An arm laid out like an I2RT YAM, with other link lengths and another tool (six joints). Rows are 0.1 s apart.
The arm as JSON. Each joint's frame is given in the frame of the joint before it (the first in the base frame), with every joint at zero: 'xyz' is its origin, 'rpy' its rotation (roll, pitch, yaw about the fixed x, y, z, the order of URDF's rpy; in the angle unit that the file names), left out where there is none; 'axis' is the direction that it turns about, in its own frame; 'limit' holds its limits. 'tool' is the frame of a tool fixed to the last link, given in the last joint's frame.
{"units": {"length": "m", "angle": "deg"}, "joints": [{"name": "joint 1", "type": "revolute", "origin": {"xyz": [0.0, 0.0, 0.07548]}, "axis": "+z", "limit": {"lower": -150.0, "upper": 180.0}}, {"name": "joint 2", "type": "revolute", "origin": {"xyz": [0.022, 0.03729, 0.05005], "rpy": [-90.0, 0.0, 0.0]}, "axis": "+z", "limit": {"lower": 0.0, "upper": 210.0}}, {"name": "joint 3", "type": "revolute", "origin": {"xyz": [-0.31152, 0.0, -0.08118], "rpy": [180.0, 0.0, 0.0]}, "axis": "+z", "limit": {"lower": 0.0, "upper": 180.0}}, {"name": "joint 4", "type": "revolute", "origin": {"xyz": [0.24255, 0.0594, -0.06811]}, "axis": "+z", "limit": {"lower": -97.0, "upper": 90.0}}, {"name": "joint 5", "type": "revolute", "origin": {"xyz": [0.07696, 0.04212, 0.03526], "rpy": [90.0, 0.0, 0.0]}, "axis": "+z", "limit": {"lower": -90.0, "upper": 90.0}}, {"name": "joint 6", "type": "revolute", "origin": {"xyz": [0.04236, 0.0, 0.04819], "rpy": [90.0, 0.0, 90.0]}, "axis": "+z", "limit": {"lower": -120.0, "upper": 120.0}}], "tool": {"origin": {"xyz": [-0.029, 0.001, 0.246], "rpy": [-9.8, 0.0, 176.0]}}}
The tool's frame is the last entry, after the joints.
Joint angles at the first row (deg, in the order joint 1, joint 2, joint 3, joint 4, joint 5, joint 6):
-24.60 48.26 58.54 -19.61 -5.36 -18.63
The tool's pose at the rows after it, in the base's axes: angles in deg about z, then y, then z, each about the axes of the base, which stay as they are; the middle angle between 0 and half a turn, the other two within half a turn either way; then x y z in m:
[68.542 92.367 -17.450 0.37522 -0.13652 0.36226]
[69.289 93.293 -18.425 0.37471 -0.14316 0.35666]
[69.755 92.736 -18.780 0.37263 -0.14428 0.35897]
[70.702 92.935 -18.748 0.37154 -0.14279 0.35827]
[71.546 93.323 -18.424 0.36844 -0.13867 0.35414]
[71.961 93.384 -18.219 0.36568 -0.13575 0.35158]
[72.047 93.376 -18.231 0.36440 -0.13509 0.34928]
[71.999 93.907 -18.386 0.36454 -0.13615 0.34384]
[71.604 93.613 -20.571 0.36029 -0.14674 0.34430]
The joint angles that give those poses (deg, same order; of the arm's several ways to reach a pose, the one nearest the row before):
-25.22 48.07 56.25 -19.68 -4.05 -18.72
-26.19 48.69 56.34 -20.13 -4.13 -18.11
-26.54 48.17 55.99 -19.78 -4.22 -17.58
-26.63 47.99 56.08 -20.30 -4.48 -16.70
-26.63 47.20 55.55 -21.00 -4.92 -16.00
-26.63 46.41 54.93 -21.27 -5.18 -15.64
-26.63 45.97 54.32 -21.09 -5.19 -15.56
-26.63 46.05 53.79 -21.01 -5.01 -15.64
-26.89 45.70 53.44 -20.65 -3.08 -15.56

